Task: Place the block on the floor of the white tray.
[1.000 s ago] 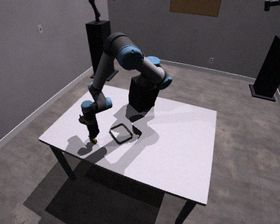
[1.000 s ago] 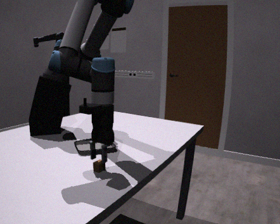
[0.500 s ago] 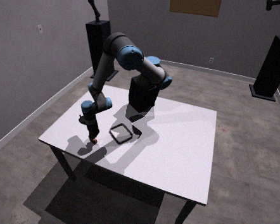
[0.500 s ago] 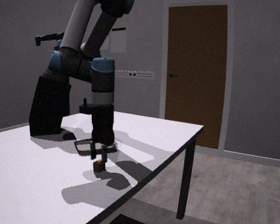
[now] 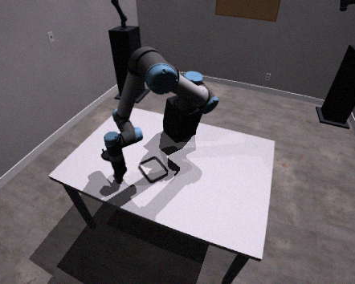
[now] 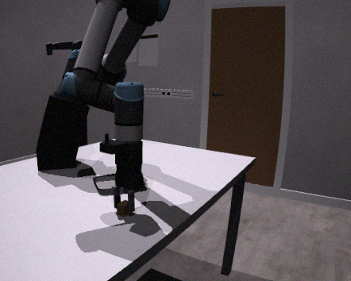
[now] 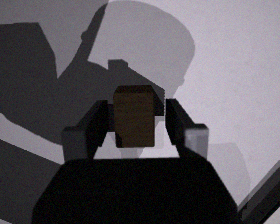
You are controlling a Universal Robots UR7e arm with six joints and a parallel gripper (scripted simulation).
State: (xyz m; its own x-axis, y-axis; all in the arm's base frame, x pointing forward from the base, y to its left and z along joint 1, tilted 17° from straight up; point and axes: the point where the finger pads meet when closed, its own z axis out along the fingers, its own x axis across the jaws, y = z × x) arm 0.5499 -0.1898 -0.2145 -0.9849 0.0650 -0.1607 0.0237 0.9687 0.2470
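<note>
My gripper is now 1 cm above the brown wooden block. From my hand the other things lie so: tray: 15 cm behind, 15 cm to the left, 2 cm below.
</note>
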